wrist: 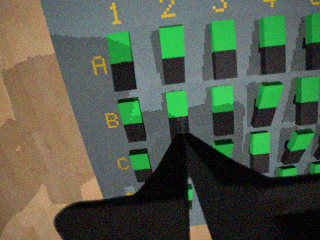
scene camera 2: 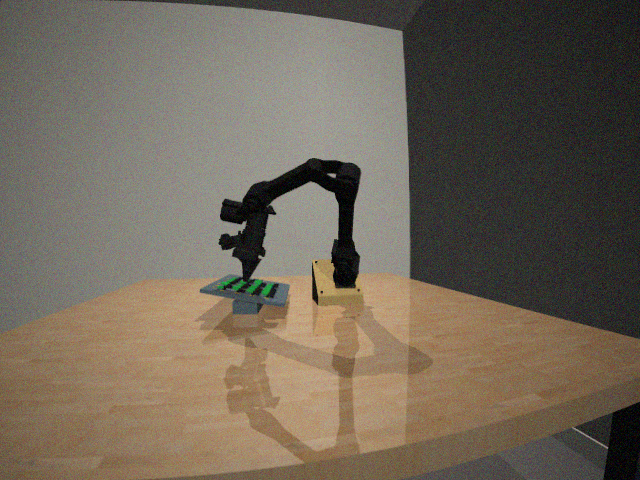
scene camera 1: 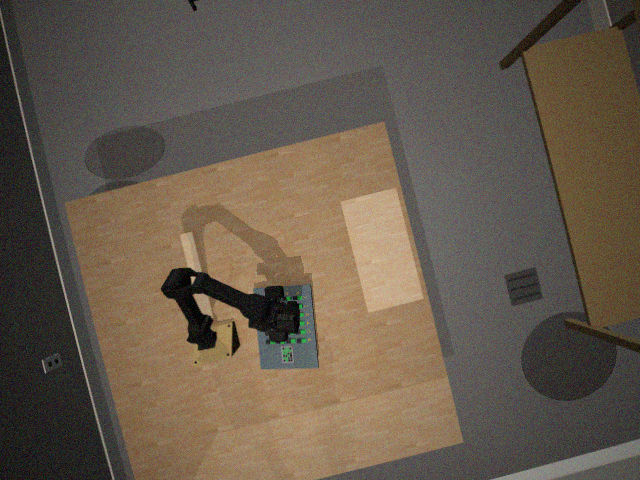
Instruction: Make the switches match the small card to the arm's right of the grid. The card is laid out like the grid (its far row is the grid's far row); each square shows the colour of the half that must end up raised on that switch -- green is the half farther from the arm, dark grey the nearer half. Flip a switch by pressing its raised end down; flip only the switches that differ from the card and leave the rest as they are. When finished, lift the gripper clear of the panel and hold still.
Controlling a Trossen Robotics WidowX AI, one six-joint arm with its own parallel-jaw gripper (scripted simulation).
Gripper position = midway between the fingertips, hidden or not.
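Note:
I see my gripper (scene camera 2: 245,281), and the wrist view shows the gripper too (wrist: 182,139). It is shut, and my gripper holds nothing.

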